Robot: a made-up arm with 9 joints.
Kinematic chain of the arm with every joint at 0, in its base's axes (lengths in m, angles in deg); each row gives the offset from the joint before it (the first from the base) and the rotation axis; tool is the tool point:
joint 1: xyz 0 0 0.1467 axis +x
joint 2: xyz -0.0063 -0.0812 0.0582 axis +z
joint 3: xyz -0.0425 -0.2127 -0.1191 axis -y
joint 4: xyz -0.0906 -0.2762 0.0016 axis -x
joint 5: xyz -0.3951 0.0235 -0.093 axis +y
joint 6: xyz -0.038 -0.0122 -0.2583 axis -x
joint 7: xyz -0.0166 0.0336 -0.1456 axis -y
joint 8: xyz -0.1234 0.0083 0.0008 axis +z
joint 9: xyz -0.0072 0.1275 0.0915 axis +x
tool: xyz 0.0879 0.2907 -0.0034
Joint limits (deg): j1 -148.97..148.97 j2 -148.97..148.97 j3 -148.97..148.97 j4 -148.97..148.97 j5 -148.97..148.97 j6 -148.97..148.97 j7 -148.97..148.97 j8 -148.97..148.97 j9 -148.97..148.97
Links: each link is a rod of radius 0.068 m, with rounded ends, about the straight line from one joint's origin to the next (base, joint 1, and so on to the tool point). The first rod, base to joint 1, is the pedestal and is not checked.
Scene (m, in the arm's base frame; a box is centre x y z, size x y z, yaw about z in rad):
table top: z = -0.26
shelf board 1: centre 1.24 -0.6 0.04 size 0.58 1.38 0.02 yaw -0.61
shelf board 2: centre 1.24 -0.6 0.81 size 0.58 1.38 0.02 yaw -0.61
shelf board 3: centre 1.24 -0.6 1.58 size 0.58 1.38 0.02 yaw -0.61
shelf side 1: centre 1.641 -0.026 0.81 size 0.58 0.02 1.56 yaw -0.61
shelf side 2: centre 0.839 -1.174 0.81 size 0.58 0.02 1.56 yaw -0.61
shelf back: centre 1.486 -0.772 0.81 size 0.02 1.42 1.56 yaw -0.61
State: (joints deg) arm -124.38 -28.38 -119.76 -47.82 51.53 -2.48 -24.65 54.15 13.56
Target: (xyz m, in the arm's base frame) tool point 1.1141 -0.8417 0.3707
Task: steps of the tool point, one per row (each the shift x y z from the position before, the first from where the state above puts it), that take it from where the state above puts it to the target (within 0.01 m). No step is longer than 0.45 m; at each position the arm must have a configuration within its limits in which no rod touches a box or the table.
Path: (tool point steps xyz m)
1: 0.1053 -0.0101 -0.1936
2: -0.0466 0.0252 -0.1883
3: -0.1786 0.0594 -0.0913
4: -0.2436 0.0520 0.0703
5: -0.2156 -0.0197 0.2328
6: -0.1036 -0.1431 0.3249
7: 0.0530 -0.2720 0.2978
8: 0.1968 -0.3499 0.1521
9: 0.2761 -0.3344 -0.0626
10: 0.2615 -0.2248 -0.2677
11: 0.1589 -0.0590 -0.3903
12: 0.2481 -0.1883 -0.0274
13: 0.2071 -0.1298 0.0275

